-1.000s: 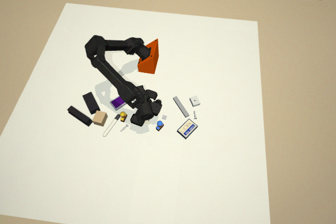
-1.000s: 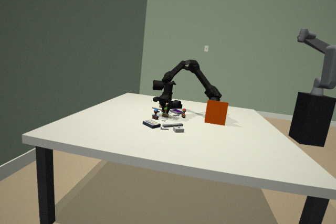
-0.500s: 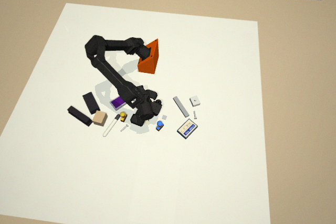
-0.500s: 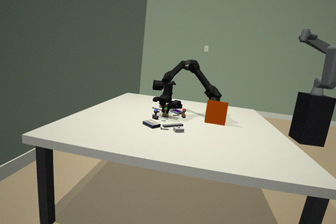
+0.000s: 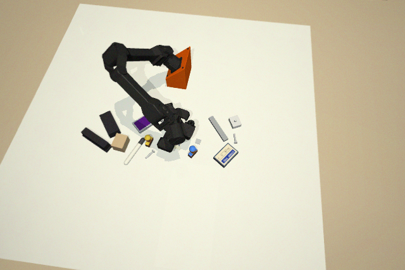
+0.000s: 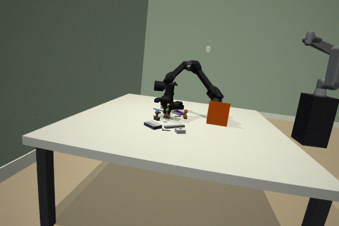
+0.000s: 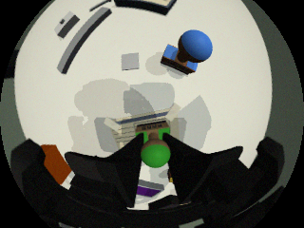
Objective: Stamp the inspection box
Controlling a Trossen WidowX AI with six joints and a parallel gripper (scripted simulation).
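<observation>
Now: the cream card 30 mm below my gripper tip, 10 mm to the right of it and 10 mm behind it. The rest, counted from my gripper tip: green-knobbed stamp: right at my gripper tip; then blue-knob stamp: 80 mm to the left, 50 mm ahead; then yellow stamp: 110 mm to the right, 20 mm ahead.
</observation>
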